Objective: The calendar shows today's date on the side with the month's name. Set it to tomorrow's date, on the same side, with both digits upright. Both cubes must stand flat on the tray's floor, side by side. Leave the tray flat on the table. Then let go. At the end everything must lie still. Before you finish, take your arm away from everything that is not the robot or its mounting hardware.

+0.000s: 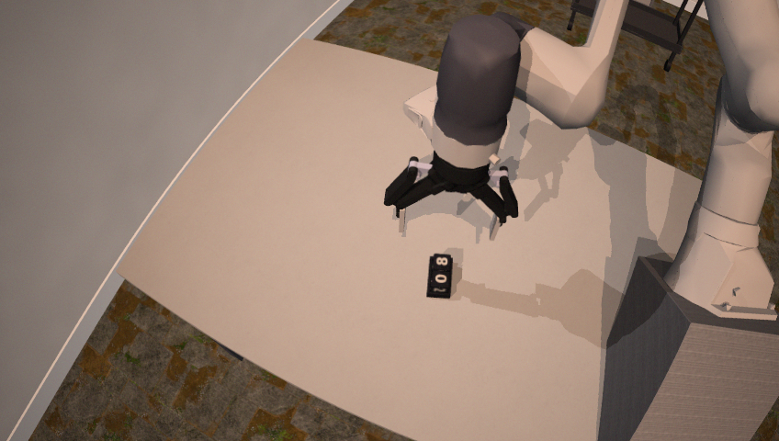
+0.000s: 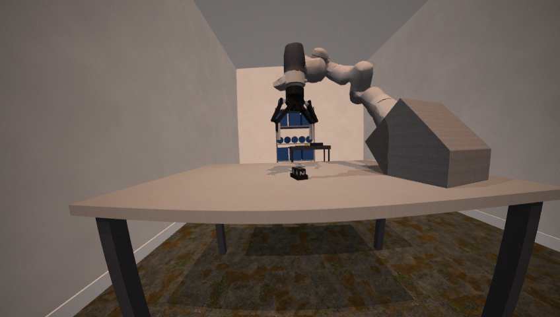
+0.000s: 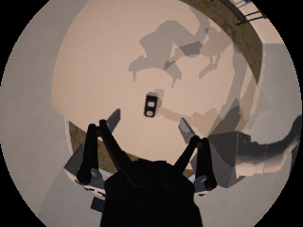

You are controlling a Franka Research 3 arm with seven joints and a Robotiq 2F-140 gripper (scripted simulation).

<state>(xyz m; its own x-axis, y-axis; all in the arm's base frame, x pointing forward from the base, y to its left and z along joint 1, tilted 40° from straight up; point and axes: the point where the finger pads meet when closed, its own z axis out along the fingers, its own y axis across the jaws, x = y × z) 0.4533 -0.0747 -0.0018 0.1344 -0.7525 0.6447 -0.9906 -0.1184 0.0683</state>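
Now: the tray 10 mm behind my hand, 20 mm to the left of it and 160 mm below it.
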